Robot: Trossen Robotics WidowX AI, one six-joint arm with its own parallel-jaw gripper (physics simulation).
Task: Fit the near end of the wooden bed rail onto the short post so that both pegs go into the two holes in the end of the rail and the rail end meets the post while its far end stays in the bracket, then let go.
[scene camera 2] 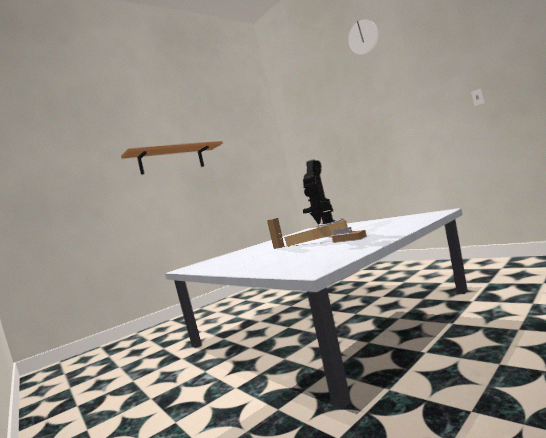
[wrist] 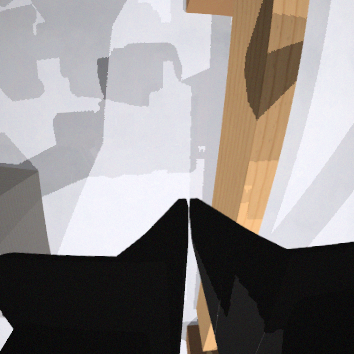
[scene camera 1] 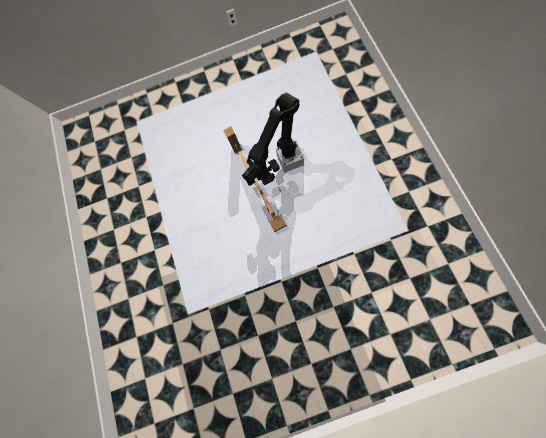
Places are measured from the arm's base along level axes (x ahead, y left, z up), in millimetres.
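Pixels of known places: gripper, fingertip midpoint: (scene camera 2: 319, 224) (wrist: 187, 206); arm's base, link origin: (scene camera 2: 328, 222) (scene camera 1: 288, 152).
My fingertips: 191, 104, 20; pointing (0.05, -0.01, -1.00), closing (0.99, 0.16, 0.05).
For each thing: its top centre in the pictures, then the offset to it from my fingertips, as dx, dy, dz. "pt": a spot on its surface instead. Level surfaces: height alone.
- upright short post, surface spot: (scene camera 2: 275, 233) (scene camera 1: 230, 145) pt +109, -268, -8
- low brown block, top centre: (scene camera 2: 348, 232) (scene camera 1: 273, 215) +17, +208, -64
- white table, surface height: dz -100
The wooden bed rail (scene camera 1: 265, 194) (scene camera 2: 307, 235) (wrist: 237, 125) runs between the upright short post (scene camera 1: 234, 142) (scene camera 2: 275, 233) and the low brown block (scene camera 1: 278, 224) (scene camera 2: 351, 237) with the grey bracket (scene camera 2: 342, 231). In scene camera 2 a narrow gap shows between the rail's near end and the post. Pegs and holes are too small to tell. The far end is by the bracket; its seating is unclear. My gripper (scene camera 2: 320, 223) (wrist: 187, 206) is shut and empty. In the wrist view its fingertips are just left of the rail, where two long rail faces show. Contact cannot be told.
The white table (scene camera 1: 340, 200) (scene camera 2: 240, 265) carries the parts and my arm (scene camera 1: 270, 132) (scene camera 2: 313, 185). The grey arm base (scene camera 1: 293, 159) (wrist: 20, 210) stands beside the rail. A wooden wall shelf (scene camera 2: 172, 149) is beyond the table.
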